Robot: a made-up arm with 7 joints.
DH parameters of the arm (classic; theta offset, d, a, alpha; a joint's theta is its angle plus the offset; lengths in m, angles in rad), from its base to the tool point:
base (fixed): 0 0.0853 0 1.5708
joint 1: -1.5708 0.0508 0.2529 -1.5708
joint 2: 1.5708 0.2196 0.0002 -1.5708
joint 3: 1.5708 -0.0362 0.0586 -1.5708
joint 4: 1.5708 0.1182 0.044 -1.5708
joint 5: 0 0.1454 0.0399 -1.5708
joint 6: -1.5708 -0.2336 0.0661 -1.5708
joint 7: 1.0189 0 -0.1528 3.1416
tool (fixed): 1.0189 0.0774 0 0
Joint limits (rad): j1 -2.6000..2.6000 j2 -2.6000..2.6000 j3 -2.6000..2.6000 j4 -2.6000..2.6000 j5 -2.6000..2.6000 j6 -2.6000..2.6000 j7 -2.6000..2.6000
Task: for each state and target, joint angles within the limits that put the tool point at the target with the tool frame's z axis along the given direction. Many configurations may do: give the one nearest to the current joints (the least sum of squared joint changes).
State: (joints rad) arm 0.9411 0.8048 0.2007 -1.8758 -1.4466 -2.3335 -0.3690
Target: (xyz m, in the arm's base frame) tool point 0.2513 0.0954 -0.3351 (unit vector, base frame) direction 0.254 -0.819 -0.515
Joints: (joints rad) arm 0.4399 1.4534 -0.4727 -2.0936 -1.3996 -2.2104 -0.3610
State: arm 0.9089 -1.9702 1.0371 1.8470 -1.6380 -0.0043 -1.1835
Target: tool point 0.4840 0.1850 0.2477 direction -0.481 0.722 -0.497
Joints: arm 0.7237 -2.4849 1.7308 1.4018 -0.9951 0.4176 -1.2708
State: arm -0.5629 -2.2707 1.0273 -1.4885 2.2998 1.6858 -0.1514
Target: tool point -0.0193 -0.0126 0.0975 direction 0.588 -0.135 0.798
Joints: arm -0.9285 -2.5628 0.4862 -1.7948 2.3870 1.2362 -0.5423
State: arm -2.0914 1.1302 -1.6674 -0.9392 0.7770 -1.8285 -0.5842
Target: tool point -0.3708 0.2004 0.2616 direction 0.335 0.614 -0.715
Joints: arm -2.2173 0.7514 -1.6430 -0.4743 0.7068 -2.0529 -0.3161
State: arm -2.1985 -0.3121 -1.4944 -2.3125 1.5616 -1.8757 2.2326
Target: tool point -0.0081 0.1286 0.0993 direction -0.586 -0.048 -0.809
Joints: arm -2.5894 -0.2549 -1.1103 -2.5282 1.5942 -2.4401 2.5033
